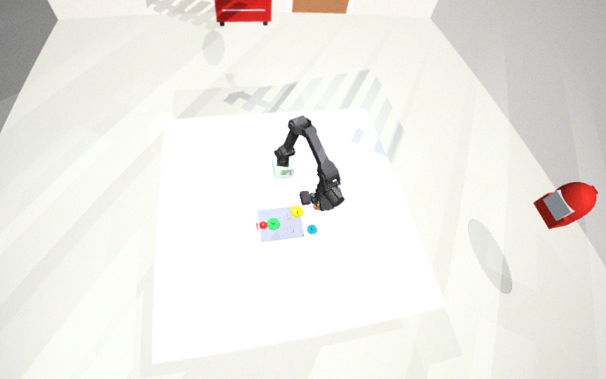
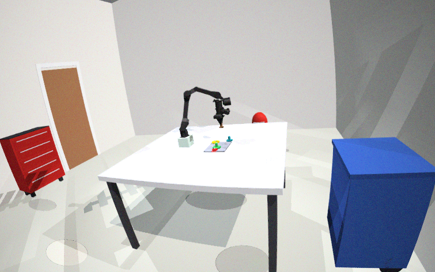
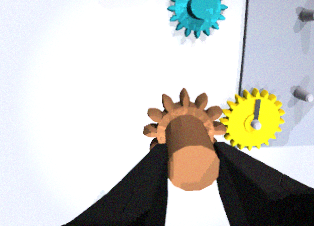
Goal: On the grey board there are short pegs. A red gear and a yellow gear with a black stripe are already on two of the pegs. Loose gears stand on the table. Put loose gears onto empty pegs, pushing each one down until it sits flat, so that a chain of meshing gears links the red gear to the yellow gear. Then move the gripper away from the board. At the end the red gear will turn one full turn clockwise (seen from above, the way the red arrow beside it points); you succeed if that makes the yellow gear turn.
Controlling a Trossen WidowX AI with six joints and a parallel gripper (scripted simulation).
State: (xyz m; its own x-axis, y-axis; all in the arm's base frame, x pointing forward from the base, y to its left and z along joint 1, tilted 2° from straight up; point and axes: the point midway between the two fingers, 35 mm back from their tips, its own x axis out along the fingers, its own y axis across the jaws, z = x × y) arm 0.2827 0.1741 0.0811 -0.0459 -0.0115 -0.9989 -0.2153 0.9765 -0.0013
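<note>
The green gear lies 200 mm to the right of my gripper tip, 120 mm below it and 50 mm ahead of it. The rest, counted from my gripper tip: brown gear 10 mm below; then yellow gear 130 mm below, 90 mm to the right, 30 mm behind; then cyan gear 130 mm below, 70 mm ahead, 10 mm to the right.
</note>
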